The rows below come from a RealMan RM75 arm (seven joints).
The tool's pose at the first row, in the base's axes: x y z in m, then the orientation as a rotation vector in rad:
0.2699, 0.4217, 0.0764, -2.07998, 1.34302, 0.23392
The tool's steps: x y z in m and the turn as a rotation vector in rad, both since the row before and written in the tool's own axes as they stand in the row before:
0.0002, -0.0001, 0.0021, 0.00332, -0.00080, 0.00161
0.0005, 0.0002, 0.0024, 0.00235, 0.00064, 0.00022
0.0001, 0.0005, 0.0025, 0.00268, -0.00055, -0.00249
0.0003, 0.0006, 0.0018, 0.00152, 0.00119, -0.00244
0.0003, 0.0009, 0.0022, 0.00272, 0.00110, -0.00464
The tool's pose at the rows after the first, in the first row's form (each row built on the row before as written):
0.2705, 0.4228, 0.0747, -2.07593, 1.34379, 0.23304
0.2710, 0.4238, 0.0725, -2.07409, 1.34406, 0.23080
0.2711, 0.4251, 0.0703, -2.07323, 1.34069, 0.22837
0.2711, 0.4258, 0.0685, -2.07394, 1.33858, 0.22503
0.2709, 0.4267, 0.0663, -2.07499, 1.33389, 0.21998

